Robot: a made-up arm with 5 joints. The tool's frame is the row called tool.
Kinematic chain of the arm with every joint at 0, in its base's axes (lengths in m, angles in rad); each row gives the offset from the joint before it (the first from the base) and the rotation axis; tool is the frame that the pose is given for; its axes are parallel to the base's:
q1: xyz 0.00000 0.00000 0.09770 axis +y
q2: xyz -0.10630 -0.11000 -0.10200 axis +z
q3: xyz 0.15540 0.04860 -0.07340 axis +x
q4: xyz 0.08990 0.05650 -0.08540 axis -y
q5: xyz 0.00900 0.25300 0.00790 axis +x
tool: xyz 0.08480 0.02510 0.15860
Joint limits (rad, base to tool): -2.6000..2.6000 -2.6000..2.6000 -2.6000..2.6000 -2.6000..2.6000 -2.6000..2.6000
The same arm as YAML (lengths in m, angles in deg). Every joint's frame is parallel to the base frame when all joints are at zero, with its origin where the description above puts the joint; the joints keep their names.
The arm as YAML. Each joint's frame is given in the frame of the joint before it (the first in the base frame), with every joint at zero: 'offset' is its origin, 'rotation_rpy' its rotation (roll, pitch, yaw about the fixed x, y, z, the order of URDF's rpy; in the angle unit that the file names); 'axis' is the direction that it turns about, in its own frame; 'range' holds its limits. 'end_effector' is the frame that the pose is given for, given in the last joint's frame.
length_unit: m
angle_unit: deg
chain:
  - id: q1
    offset: [0.0, 0.0, 0.0977]
    rotation_rpy: [0.0, 0.0, 0.0]
    axis: [0.0, 1.0, 0.0]
    range: [-148.97, 148.97]
  - id: q2
    offset: [-0.1063, -0.11, -0.102]
    rotation_rpy: [0.0, 0.0, 0.0]
    axis: [0.0, 0.0, 1.0]
    range: [-148.97, 148.97]
  - id: q3
    offset: [0.1554, 0.0486, -0.0734]
    rotation_rpy: [0.0, 0.0, 0.0]
    axis: [1.0, 0.0, 0.0]
    range: [-148.97, 148.97]
  - id: q4
    offset: [0.0899, 0.0565, -0.0854]
    rotation_rpy: [0.0, 0.0, 0.0]
    axis: [0.0, -1.0, 0.0]
    range: [-148.97, 148.97]
  - id: q5
    offset: [0.009, 0.253, 0.0079]
    rotation_rpy: [0.0, 0.0, 0.0]
    axis: [1.0, 0.0, 0.0]
    range: [-148.97, 148.97]
end_effector:
  offset: [0.0848, 0.0251, 0.1586]
  rotation_rpy: [0.0, 0.0, 0.0]

